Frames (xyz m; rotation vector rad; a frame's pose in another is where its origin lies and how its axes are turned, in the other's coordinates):
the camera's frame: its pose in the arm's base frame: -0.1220 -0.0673 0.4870 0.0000 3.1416 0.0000
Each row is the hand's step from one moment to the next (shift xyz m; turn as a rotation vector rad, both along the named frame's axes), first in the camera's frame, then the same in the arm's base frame.
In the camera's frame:
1: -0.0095 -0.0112 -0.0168 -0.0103 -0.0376 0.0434
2: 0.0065 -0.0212 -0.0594 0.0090 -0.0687 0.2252
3: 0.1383 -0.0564 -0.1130 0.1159 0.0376 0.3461
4: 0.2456 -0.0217 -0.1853 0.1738 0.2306 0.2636
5: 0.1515 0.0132 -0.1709 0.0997 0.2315 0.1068
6: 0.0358 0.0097 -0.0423 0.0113 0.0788 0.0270
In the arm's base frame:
1: 0.0095 -0.0112 0.0168 0.0103 -0.0376 -0.0434
2: -0.0065 -0.0212 0.0594 -0.0090 -0.0687 -0.2252
3: -0.1383 -0.0564 0.1130 -0.1159 0.0376 -0.3461
4: -0.2456 -0.0217 0.1853 -0.1738 0.2306 -0.2636
5: -0.1515 0.0132 0.1709 -0.0997 0.2315 -0.1068
6: -0.0358 0.0097 0.0423 -0.0113 0.0788 -0.0270

